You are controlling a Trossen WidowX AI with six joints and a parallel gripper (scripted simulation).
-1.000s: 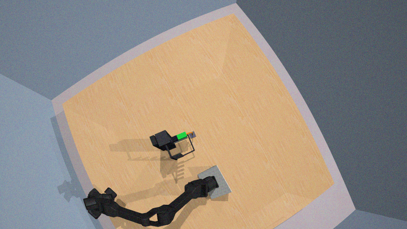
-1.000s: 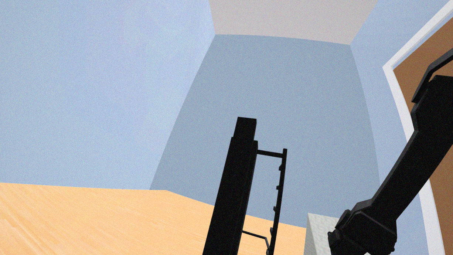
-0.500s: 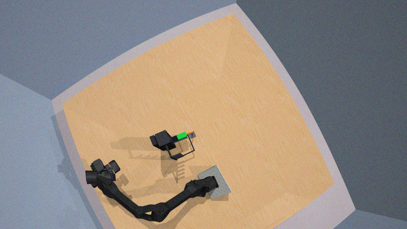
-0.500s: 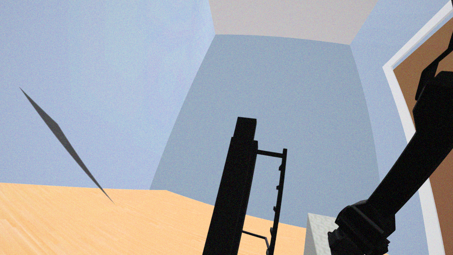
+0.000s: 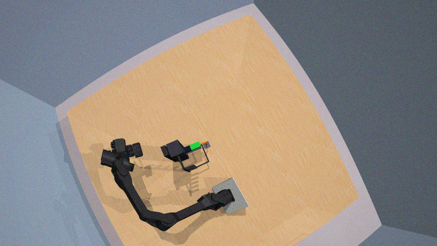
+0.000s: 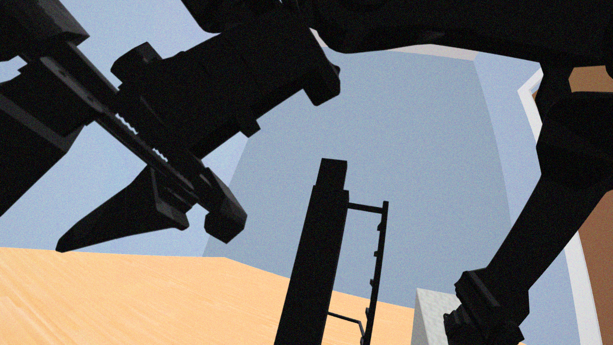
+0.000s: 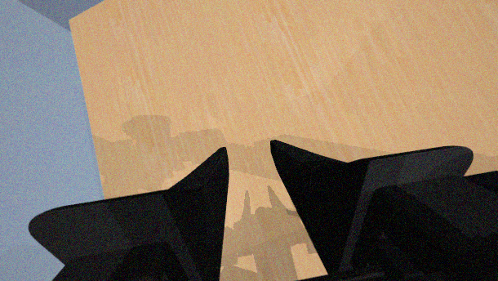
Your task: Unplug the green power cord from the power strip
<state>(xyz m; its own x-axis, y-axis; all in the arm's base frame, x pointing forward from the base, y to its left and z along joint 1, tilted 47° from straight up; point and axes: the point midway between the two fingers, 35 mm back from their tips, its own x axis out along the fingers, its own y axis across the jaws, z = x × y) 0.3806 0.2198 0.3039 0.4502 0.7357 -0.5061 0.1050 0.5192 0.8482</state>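
Now: the green plug 120 mm behind my gripper tip, 310 mm to the right of it and 20 mm below it. The rest, counted from my gripper tip: grey block (120 mm behind, 380 mm to the right, 130 mm below).
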